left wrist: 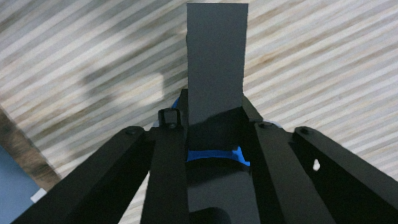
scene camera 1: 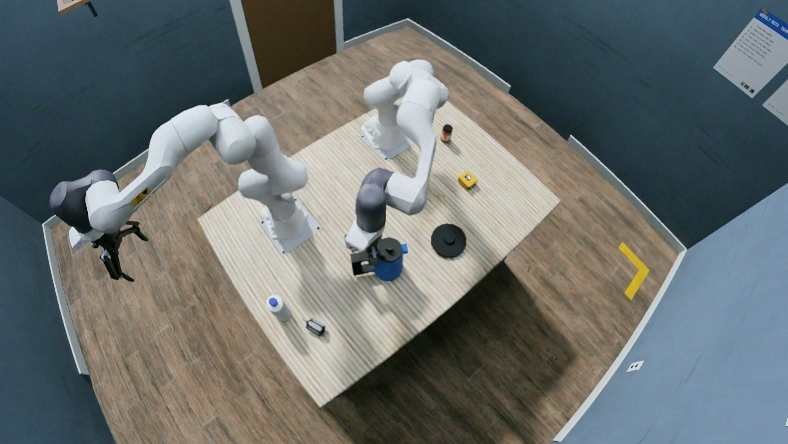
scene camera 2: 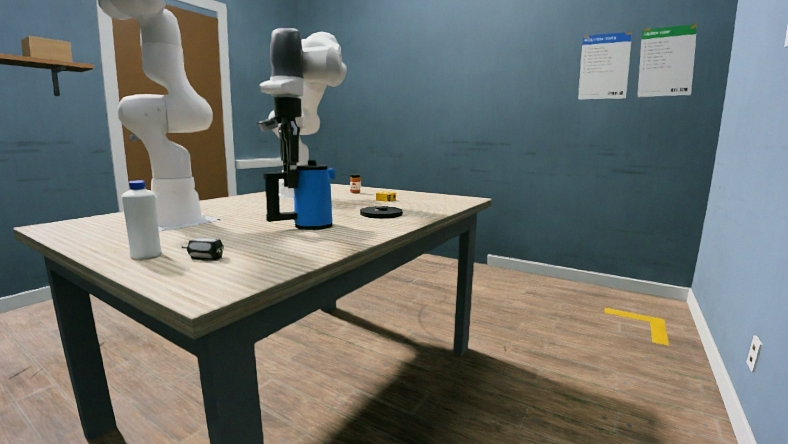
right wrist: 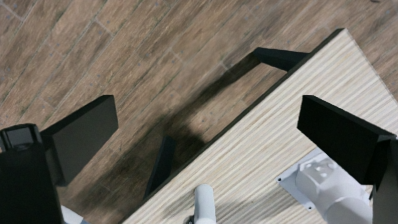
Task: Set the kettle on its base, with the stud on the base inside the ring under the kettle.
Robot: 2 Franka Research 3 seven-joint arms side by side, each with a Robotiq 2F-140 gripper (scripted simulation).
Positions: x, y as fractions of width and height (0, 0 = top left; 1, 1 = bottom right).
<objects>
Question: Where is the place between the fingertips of the right gripper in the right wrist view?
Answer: At 0.52, 0.50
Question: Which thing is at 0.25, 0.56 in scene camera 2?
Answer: A small dark object.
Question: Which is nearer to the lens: the blue kettle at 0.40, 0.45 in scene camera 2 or the white bottle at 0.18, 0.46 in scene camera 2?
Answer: The white bottle.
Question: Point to a blue kettle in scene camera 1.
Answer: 0.50, 0.57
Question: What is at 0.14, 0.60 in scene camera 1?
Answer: The right gripper.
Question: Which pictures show the blue kettle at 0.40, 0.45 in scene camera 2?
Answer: The left wrist view, scene camera 1 and scene camera 2 only.
</objects>
